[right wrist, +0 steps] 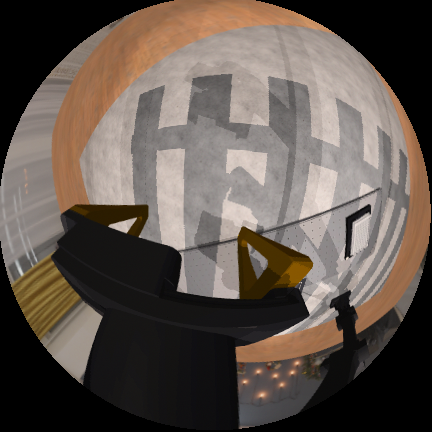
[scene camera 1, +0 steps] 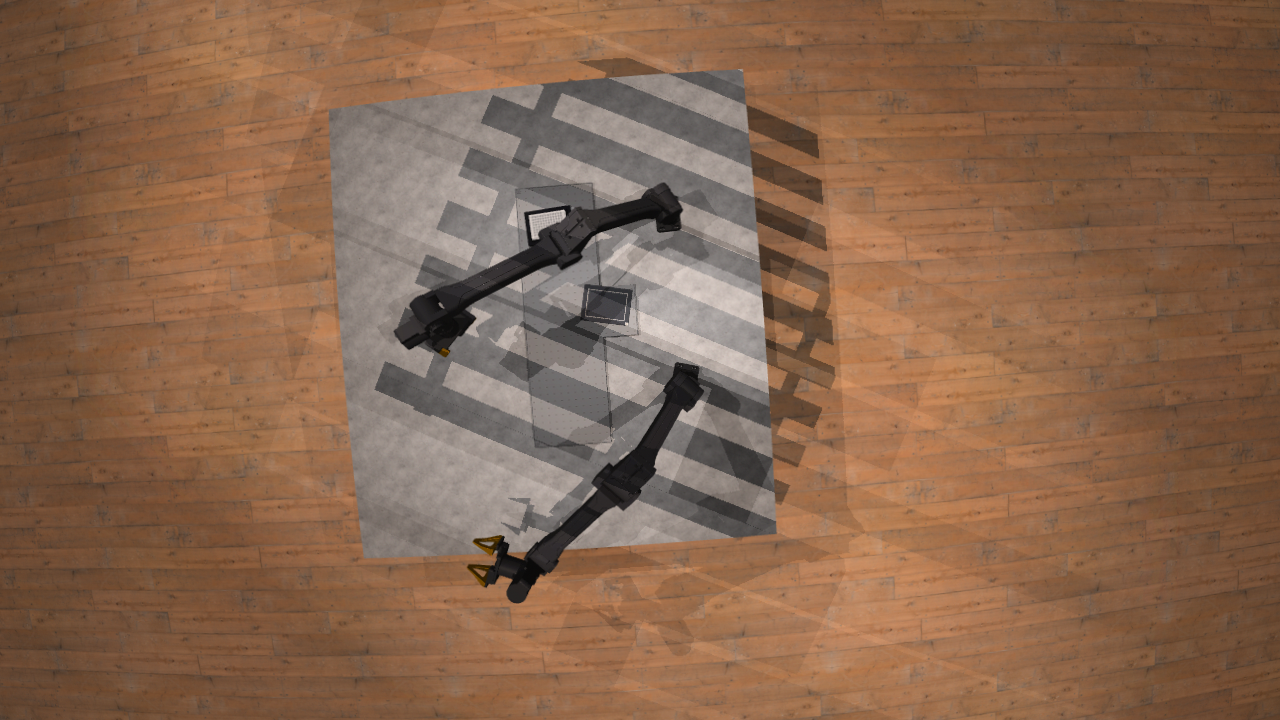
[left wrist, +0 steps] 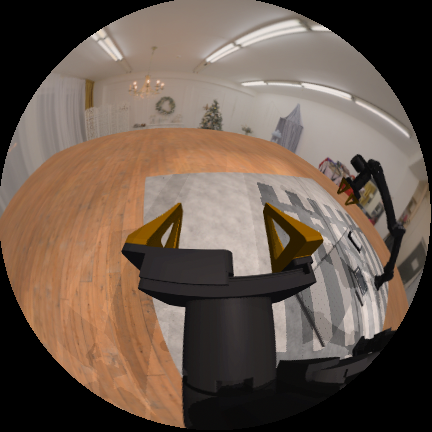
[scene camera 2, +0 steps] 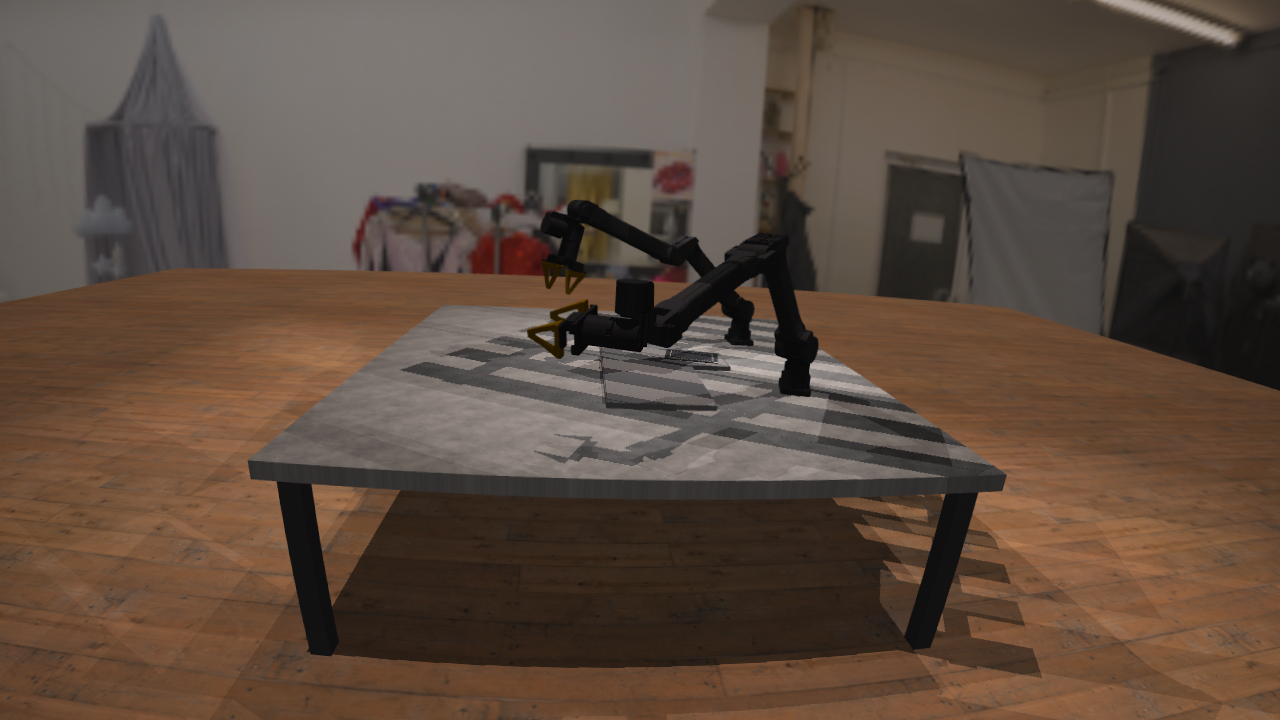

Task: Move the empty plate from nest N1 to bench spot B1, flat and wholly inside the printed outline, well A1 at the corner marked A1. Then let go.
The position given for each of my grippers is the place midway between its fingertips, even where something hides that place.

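In scene camera 2 I see my left gripper (scene camera 2: 539, 323), which is open and holds nothing, and my right gripper (scene camera 2: 558, 291), which is open and holds nothing as well. Scene camera 1 shows me my left gripper (scene camera 1: 470, 553) and my right gripper (scene camera 1: 458, 336). In the left wrist view there is my left gripper (left wrist: 223, 206), while the right wrist view gives me my right gripper (right wrist: 192, 221).
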